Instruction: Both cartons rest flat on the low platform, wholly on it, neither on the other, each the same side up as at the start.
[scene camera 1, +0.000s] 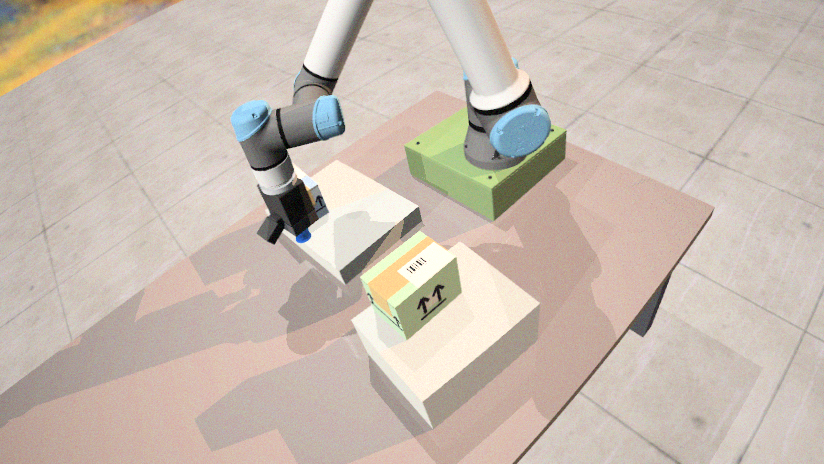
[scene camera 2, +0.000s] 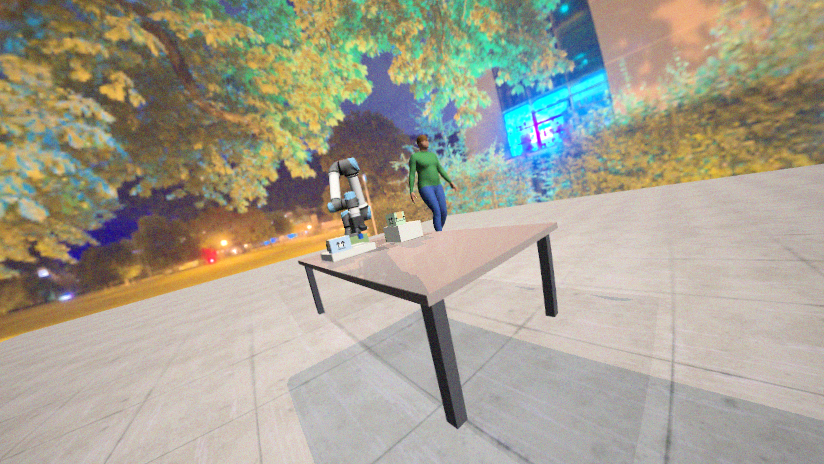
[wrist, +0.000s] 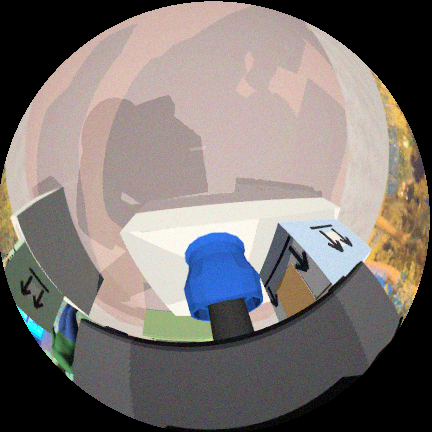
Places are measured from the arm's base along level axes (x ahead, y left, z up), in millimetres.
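Pixels of known places: end effector, tool point: (scene camera 1: 303, 237) (scene camera 2: 361, 238) (wrist: 215, 256); arm's base, origin of the base link: (scene camera 1: 496, 150) (scene camera 2: 353, 236) (wrist: 176, 341).
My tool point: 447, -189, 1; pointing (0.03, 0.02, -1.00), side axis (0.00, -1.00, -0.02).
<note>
For each thing: its top centre in the pictures, then the offset to it from my tool point, as dx, dy, dz. Level surfaces: height alone.
- light-blue carton, middle of its top: (wrist: 337, 289) (scene camera 1: 287, 182) (scene camera 2: 337, 237) -74, -134, +42
- low platform, middle of its top: (wrist: 252, 282) (scene camera 1: 337, 208) (scene camera 2: 347, 247) -130, -53, -48
- pale-green carton, middle of its top: (scene camera 1: 408, 266) (scene camera 2: 394, 212) -6, +332, +120
- taller block, middle of its top: (scene camera 1: 443, 312) (scene camera 2: 400, 224) -14, +382, +24
- brown table, its level: dz -97
A light-blue carton (scene camera 1: 320, 202) (scene camera 2: 339, 244) (wrist: 320, 245) stands flat, arrows up, at one end of the low platform (scene camera 1: 345, 178) (scene camera 2: 351, 252) (wrist: 225, 207); the arm partly hides it in scene camera 1. A pale-green carton (scene camera 1: 429, 293) (scene camera 2: 396, 217) (wrist: 25, 290) stands flat, arrows up, on the taller block (scene camera 1: 495, 305) (scene camera 2: 406, 231) (wrist: 55, 240). My blue suction cup (scene camera 1: 302, 236) (scene camera 2: 360, 235) (wrist: 215, 242) is low over the low platform's edge area, beside the light-blue carton, with no carton on it. Its exact gap to the platform cannot be told.
The arm's green base box (scene camera 1: 455, 193) (wrist: 170, 325) stands behind the platforms on the brown table (scene camera 1: 634, 224) (scene camera 2: 472, 253). The taller block stands beside the low platform, with a gap between them. A person in green (scene camera 2: 425, 170) is beyond the table.
</note>
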